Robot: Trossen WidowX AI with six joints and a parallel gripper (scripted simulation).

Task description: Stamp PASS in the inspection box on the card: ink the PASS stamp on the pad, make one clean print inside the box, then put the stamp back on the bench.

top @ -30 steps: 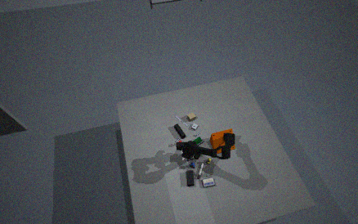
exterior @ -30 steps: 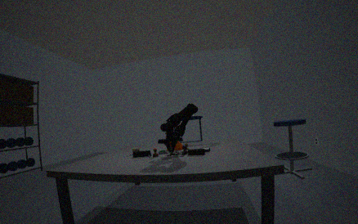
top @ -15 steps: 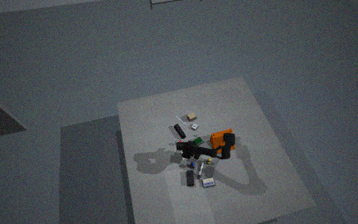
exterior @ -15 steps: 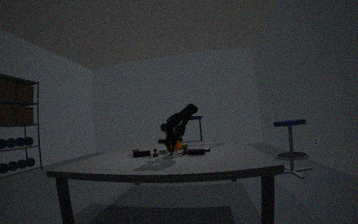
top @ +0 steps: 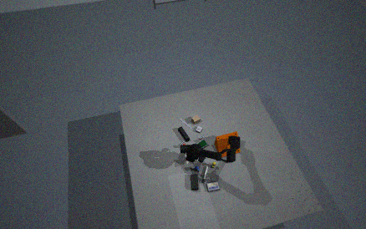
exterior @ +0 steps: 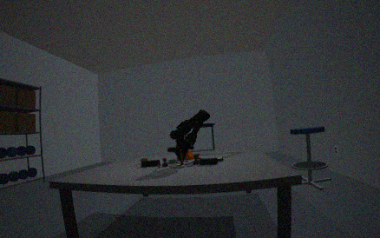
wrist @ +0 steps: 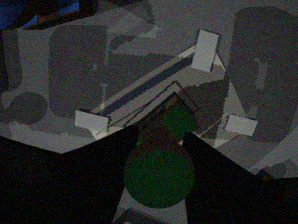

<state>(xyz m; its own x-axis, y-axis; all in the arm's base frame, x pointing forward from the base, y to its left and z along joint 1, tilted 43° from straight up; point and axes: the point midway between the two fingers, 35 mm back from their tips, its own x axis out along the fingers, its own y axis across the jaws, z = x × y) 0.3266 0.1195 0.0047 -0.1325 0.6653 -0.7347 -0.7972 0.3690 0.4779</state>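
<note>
My gripper tip is now 3 cm above the white card and 1 cm to the left of it. The rest, counted from my gripper tip: green-knobbed stamp: right at my gripper tip; then red stamp: 11 cm to the right, 6 cm ahead, 1 cm below; then blue stamp: 10 cm to the left, 2 cm behind, 1 cm below.
</note>
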